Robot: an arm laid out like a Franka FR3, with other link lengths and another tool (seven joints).
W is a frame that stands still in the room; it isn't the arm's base.
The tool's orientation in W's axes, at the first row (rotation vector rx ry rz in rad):
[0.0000 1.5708 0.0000]
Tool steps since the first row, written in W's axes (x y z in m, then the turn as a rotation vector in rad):
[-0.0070 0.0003 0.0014 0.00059 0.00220 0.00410]
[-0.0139 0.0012 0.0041 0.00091 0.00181 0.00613]
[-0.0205 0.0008 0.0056 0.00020 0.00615 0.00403]
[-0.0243 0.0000 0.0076 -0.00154 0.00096 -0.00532]
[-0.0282 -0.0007 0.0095 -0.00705 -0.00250 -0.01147]
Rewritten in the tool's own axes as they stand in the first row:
[-0.0014 0.0003 -0.0070 -0.00410 0.00220 0.00059]
[-0.0041 0.0012 -0.0139 -0.00613 0.00181 0.00091]
[-0.0056 0.0008 -0.0205 -0.00403 0.00615 0.00020]
[-0.0076 0.0000 -0.0243 0.00532 0.00096 -0.00154]
[-0.0095 -0.0007 -0.0282 0.01147 -0.00250 -0.00705]

